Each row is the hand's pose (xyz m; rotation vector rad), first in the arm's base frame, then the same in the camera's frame.
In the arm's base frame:
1: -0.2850 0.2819 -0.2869 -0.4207 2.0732 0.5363
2: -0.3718 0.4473 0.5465 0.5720 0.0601 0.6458
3: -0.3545 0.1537 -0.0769 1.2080 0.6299 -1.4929
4: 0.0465 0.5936 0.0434 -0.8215 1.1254 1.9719
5: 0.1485 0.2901 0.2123 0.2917 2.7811 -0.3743
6: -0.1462 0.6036 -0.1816 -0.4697 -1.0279 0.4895
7: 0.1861 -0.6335 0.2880 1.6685 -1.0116 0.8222
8: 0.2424 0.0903 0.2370 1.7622 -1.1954 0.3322
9: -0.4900 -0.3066 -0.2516 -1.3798 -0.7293 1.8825
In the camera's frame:
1: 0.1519 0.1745 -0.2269 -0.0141 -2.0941 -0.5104
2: 0.9029 0.4928 -0.4802 0.8028 1.9776 -0.0434
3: 0.3936 0.0929 -0.2440 -0.8713 1.5963 -2.1904
4: 0.2593 0.5069 -0.6675 -1.1194 -1.6117 -1.8144
5: 0.4331 0.2299 -0.8227 0.2535 -1.4633 0.5234
6: 0.1287 0.4951 -0.4016 0.0440 0.9042 0.8335
7: 0.6722 -0.6649 -0.8711 1.4343 0.5487 -0.7349
8: 0.4593 0.0296 -0.9152 1.0784 0.3814 -1.0106
9: 0.3807 -0.3761 -0.0424 0.7661 0.4400 2.2884

